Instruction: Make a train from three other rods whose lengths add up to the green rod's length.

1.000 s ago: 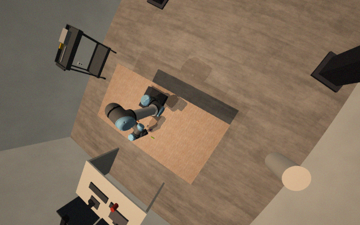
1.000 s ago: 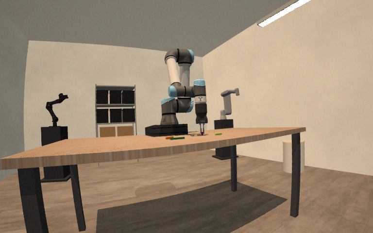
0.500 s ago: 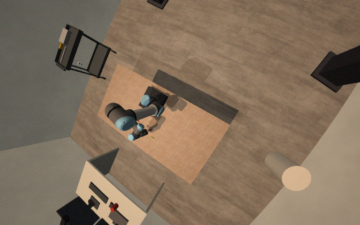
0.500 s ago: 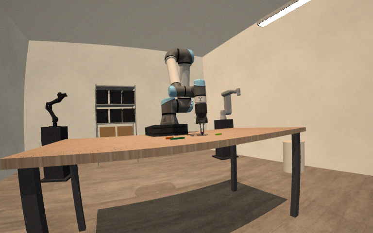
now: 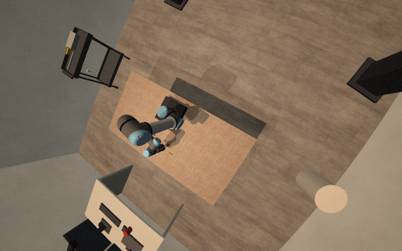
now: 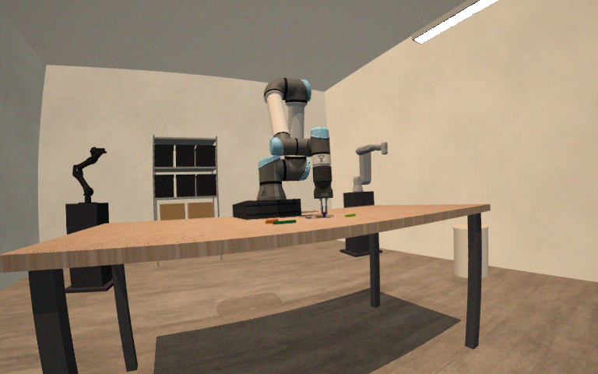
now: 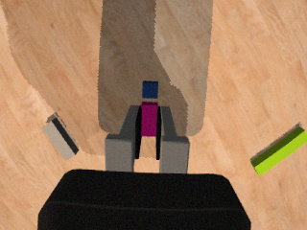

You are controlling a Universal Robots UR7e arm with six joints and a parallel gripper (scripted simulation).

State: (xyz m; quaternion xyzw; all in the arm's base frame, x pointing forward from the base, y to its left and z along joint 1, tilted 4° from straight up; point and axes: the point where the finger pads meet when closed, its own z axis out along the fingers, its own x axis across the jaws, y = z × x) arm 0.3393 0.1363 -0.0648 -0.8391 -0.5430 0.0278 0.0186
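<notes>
Right now my hand is 3 cm above the small blue rod, 2 cm past it and 1 cm to the right of it. From my hand the other things lie so: lime rod: 8 cm to the left, 6 cm ahead, 3 cm below; magenta rod: 1 cm below; grey rod: 7 cm to the right, 3 cm below, 1 cm behind.
</notes>
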